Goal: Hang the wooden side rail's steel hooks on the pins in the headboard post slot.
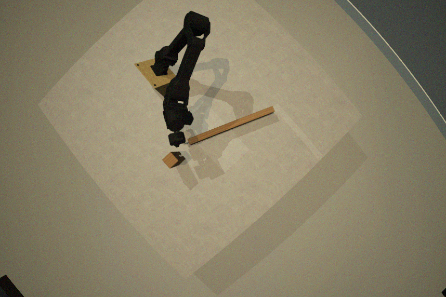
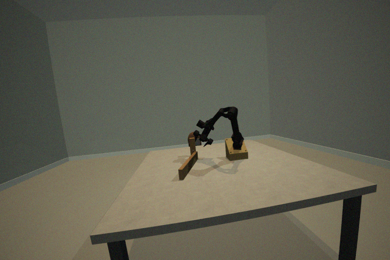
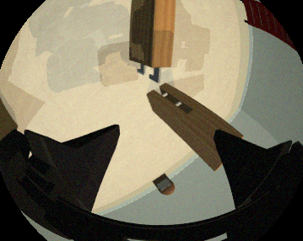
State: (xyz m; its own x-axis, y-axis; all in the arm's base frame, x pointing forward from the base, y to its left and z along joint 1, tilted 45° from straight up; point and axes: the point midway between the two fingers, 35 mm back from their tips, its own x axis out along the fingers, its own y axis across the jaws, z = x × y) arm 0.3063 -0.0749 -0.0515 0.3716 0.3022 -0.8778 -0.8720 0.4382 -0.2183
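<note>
The headboard post lies 7 cm ahead of my gripper tip, 6 cm to the right of it and 5 cm below it.
</note>
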